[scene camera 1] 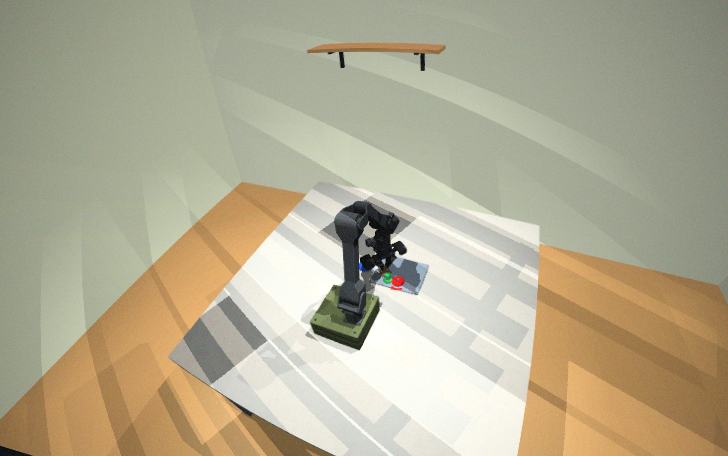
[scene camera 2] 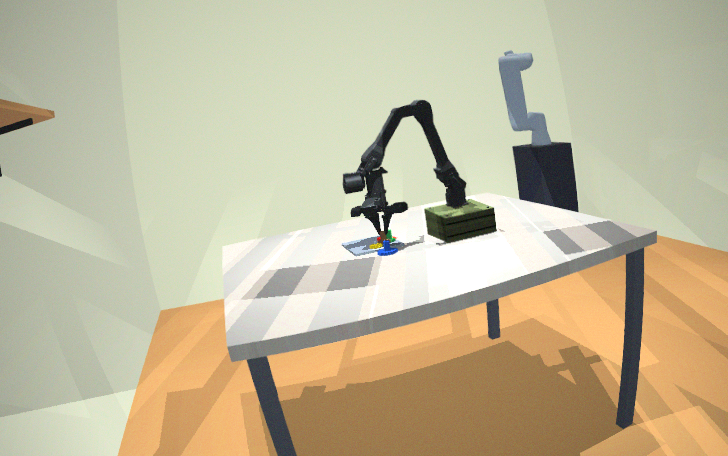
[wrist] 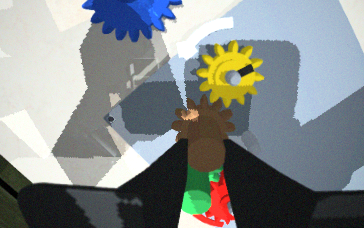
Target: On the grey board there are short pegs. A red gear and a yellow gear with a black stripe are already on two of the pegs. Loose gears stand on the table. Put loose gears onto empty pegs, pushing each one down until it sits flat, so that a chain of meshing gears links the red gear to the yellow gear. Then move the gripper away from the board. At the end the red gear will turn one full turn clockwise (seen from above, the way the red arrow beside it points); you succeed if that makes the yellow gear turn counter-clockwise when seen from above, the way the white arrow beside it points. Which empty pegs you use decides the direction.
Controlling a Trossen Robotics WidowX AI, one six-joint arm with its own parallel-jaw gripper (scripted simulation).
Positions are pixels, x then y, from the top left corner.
My gripper shows in scene camera 1, in scene camera 2 and in the wrist view (205,146). The same spot on my gripper: (scene camera 1: 388,261) is (scene camera 2: 378,220).
